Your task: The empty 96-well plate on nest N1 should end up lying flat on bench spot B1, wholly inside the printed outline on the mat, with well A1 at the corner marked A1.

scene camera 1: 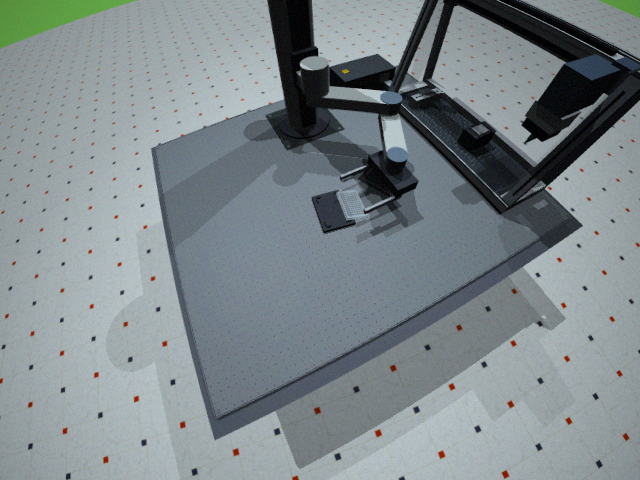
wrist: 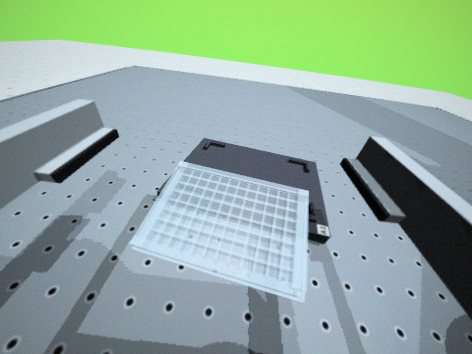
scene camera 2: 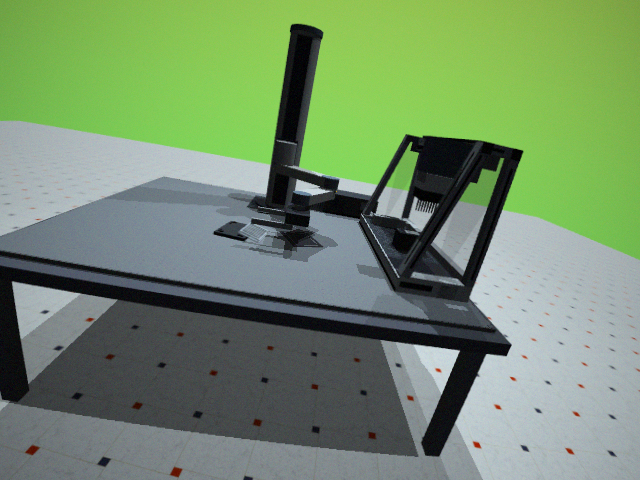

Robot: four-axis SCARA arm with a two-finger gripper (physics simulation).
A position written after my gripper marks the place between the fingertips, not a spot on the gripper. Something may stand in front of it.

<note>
My gripper (scene camera 1: pixel 352 194) holds nothing. Also in view: a clear well plate (wrist: pixel 253 232). I also see a black nest (wrist: pixel 312 217).
My gripper shows as well in the wrist view (wrist: pixel 232 134) and in scene camera 2 (scene camera 2: pixel 254 214).
</note>
